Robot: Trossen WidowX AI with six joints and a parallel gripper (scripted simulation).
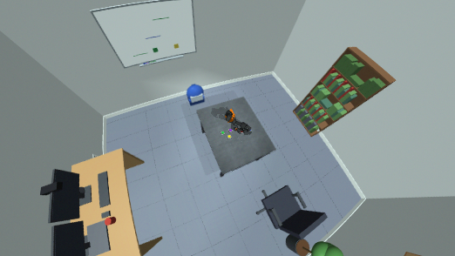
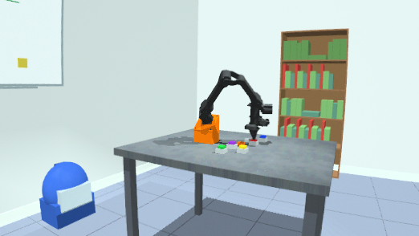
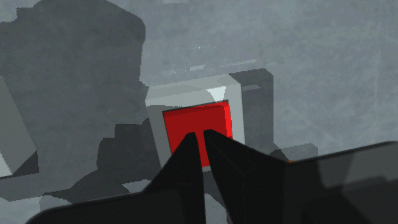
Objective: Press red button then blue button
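My gripper tip is now 1 cm above the red button. Round my gripper tip: purple button: 15 cm to the right, 9 cm behind; then blue button: 12 cm to the left, 3 cm ahead; then orange block: 7 cm behind, 4 cm to the right, 2 cm below.
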